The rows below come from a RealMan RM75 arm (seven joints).
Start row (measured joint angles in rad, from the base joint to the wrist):
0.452, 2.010, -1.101, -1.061, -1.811, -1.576, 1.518
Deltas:
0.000, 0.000, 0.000, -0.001, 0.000, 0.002, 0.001
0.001, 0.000, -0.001, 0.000, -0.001, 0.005, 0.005
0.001, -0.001, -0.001, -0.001, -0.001, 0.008, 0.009
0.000, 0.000, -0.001, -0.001, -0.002, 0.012, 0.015
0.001, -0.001, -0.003, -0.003, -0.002, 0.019, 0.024
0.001, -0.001, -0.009, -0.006, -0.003, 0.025, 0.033
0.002, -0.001, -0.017, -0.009, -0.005, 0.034, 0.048
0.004, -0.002, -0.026, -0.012, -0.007, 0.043, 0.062
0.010, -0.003, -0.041, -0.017, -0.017, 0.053, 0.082
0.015, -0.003, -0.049, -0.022, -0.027, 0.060, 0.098
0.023, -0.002, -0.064, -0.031, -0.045, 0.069, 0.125
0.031, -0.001, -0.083, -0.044, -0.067, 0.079, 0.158
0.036, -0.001, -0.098, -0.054, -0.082, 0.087, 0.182
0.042, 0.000, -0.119, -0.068, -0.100, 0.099, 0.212
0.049, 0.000, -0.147, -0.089, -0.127, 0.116, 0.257
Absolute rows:
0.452, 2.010, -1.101, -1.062, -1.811, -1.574, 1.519
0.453, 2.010, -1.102, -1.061, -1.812, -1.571, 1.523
0.453, 2.009, -1.102, -1.062, -1.812, -1.568, 1.527
0.452, 2.010, -1.102, -1.062, -1.813, -1.564, 1.533
0.453, 2.009, -1.104, -1.064, -1.813, -1.557, 1.542
0.453, 2.009, -1.110, -1.067, -1.814, -1.551, 1.551
0.454, 2.009, -1.118, -1.070, -1.816, -1.542, 1.566
0.456, 2.008, -1.127, -1.073, -1.818, -1.533, 1.580
0.462, 2.007, -1.142, -1.078, -1.828, -1.523, 1.600
0.467, 2.007, -1.150, -1.083, -1.838, -1.516, 1.616
0.475, 2.008, -1.165, -1.092, -1.856, -1.507, 1.643
0.483, 2.009, -1.184, -1.105, -1.878, -1.497, 1.676
0.488, 2.009, -1.199, -1.115, -1.893, -1.489, 1.700
0.494, 2.010, -1.220, -1.129, -1.911, -1.477, 1.730
0.501, 2.010, -1.248, -1.150, -1.938, -1.460, 1.775

